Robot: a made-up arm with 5 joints. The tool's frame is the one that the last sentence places.
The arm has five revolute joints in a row. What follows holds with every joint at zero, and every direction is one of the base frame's.
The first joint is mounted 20 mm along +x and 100 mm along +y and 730 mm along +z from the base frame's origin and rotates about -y.
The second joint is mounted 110 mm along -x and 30 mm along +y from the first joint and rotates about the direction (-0.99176, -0.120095, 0.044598).
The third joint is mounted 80 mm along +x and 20 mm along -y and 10 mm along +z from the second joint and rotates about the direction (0.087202, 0.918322, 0.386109).
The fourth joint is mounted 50 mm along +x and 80 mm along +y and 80 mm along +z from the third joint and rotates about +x.
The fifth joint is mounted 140 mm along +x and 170 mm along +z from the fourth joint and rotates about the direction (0.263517, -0.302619, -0.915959).
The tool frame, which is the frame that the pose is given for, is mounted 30 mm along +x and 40 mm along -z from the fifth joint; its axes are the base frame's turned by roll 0.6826, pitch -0.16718 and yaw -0.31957 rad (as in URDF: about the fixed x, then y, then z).
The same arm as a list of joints. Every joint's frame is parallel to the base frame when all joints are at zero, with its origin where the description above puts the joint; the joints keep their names.
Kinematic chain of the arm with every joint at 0, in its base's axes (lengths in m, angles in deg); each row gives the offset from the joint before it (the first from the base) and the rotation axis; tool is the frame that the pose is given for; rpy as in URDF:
joint 1: xyz 0.0200 0.1000 0.7300 axis -y
joint 2: xyz -0.1100 0.0300 0.0000 axis -0.99176 -0.120095 0.044598
joint 3: xyz 0.0800 -0.0200 0.0100 axis 0.087202 0.918322 0.386109
joint 4: xyz 0.0500 0.0800 0.0800 axis +x
joint 5: xyz 0.1400 0.0000 0.1700 axis 0.263493 -0.302592 -0.915975
tool: xyz 0.0300 0.0000 -0.0400 rpy 39.11 -9.58 -18.31

